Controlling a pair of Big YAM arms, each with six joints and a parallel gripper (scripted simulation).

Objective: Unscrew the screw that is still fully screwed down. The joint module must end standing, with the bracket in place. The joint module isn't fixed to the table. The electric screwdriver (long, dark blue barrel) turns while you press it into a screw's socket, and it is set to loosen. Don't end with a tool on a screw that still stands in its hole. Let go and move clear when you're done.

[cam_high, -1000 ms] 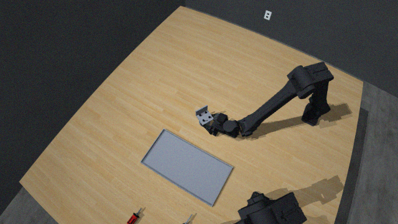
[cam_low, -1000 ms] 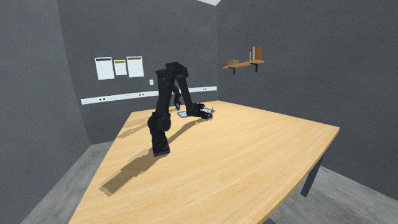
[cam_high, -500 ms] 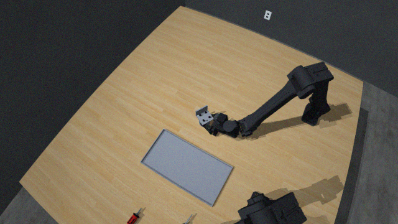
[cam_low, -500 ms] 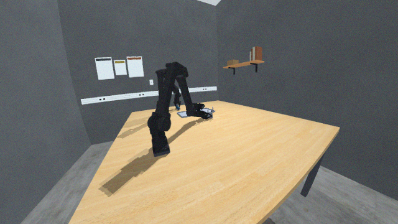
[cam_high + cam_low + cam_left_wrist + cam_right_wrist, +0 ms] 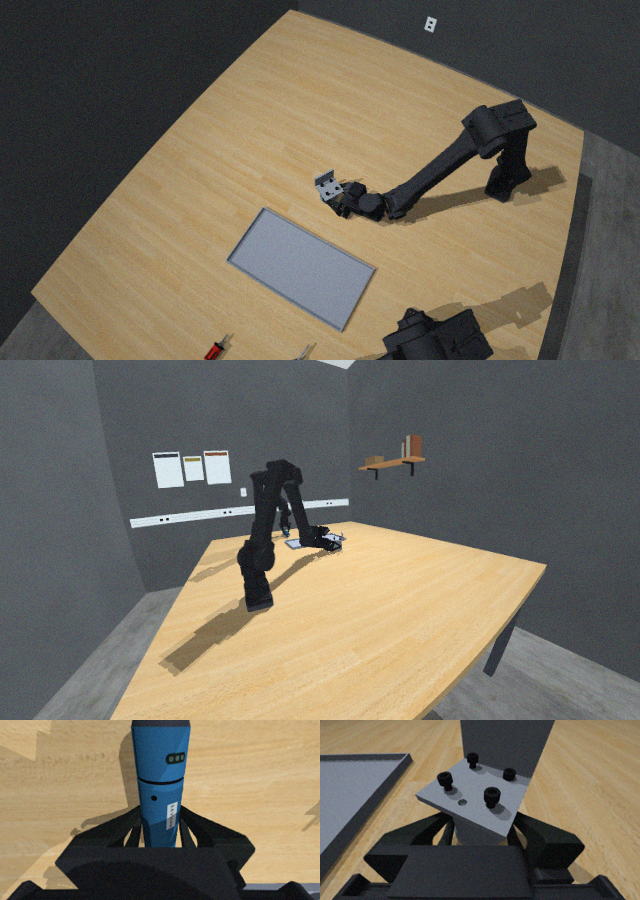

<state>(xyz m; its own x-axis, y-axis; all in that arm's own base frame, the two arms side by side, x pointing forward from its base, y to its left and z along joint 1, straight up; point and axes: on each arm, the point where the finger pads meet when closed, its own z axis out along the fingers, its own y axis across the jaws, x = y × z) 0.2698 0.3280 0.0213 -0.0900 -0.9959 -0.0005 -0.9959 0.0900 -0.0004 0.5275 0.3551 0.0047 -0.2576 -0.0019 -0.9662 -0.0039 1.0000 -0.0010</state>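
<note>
My right gripper is now 10 mm below the joint module. The rest, counted from my right hand: grey bracket (50 mm above); grey tray (250 mm to the left, 80 mm behind, 20 mm below).
</note>
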